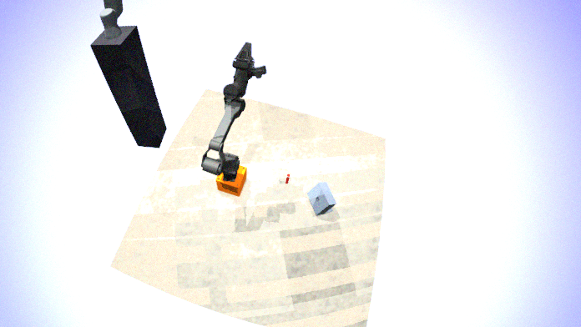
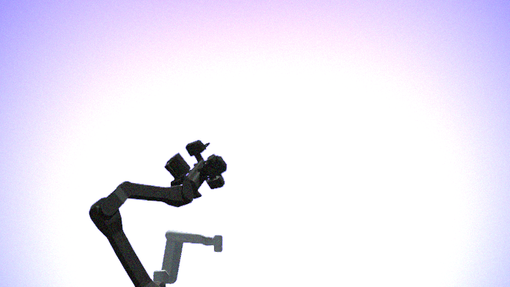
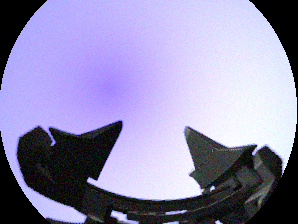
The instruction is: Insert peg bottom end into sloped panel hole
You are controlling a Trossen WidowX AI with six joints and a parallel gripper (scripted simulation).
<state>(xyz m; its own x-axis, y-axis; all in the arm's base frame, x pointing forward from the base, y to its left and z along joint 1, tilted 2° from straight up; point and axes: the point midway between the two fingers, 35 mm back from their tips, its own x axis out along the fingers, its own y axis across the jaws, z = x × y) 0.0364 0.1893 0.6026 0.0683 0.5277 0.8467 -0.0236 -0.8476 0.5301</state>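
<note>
Now: gripper tip 670 mm above the red peg, 250 mm short of it and 170 mm to the left of it. From my gripper tip the other things lie so: sloped panel (660 mm below, 420 mm ahead, 280 mm to the right).
</note>
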